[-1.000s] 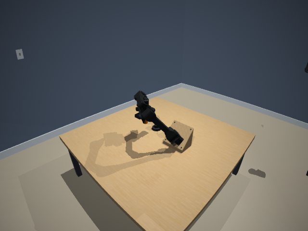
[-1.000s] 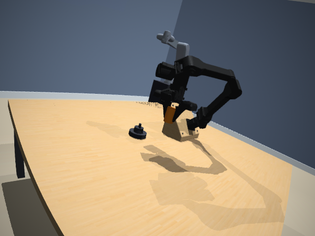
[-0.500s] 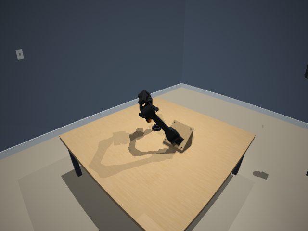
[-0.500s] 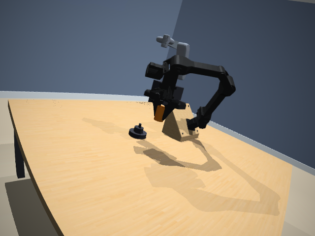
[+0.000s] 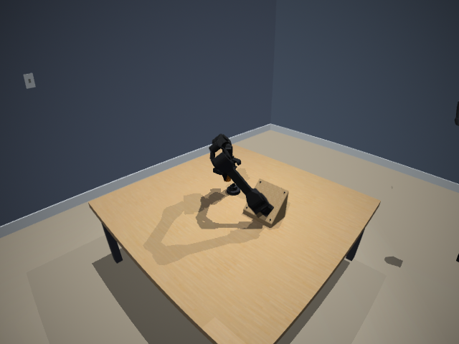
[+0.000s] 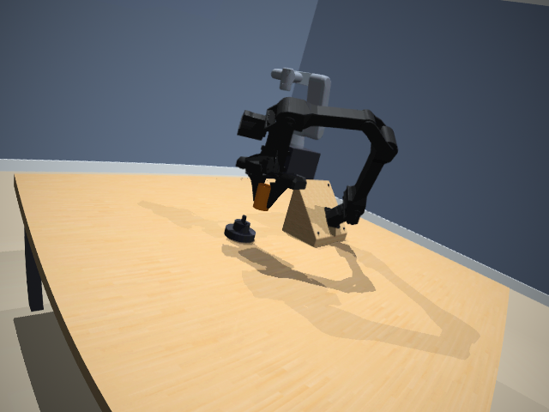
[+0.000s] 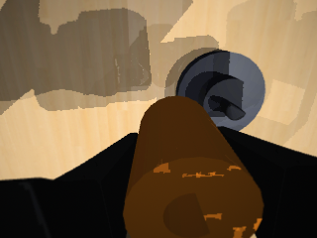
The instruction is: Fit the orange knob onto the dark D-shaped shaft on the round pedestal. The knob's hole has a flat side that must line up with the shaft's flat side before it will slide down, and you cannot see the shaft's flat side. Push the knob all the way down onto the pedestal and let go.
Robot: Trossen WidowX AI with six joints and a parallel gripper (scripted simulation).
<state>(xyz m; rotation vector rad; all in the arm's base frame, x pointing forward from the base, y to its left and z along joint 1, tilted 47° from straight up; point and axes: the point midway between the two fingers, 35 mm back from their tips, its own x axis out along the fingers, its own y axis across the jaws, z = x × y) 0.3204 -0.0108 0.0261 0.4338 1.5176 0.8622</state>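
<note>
The dark round pedestal is 50 mm to the right of my gripper tip and 80 mm below it. From my gripper tip the other things lie so: orange knob: 20 mm above.
</note>
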